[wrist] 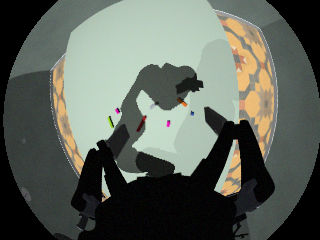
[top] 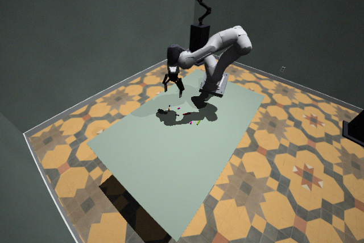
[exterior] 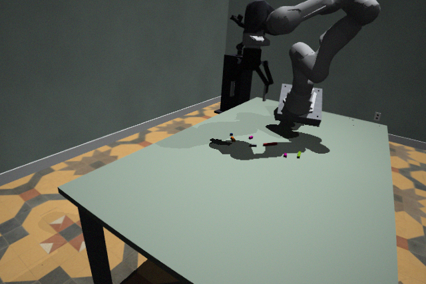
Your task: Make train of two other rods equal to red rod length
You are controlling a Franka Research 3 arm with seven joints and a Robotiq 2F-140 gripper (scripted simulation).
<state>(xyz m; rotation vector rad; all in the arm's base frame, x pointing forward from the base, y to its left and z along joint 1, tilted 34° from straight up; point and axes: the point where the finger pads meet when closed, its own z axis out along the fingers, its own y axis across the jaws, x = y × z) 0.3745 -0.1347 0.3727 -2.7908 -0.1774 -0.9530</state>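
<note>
Now: hand 210 mm above the orange rod, 50 mm to the left of it and 10 mm short of it. Round my hand: red rod (210 mm below, 110 mm to the left, 70 mm behind); then grey rod (210 mm below, 60 mm to the left); then blue rod (210 mm below, 80 mm to the right, 30 mm behind).
</note>
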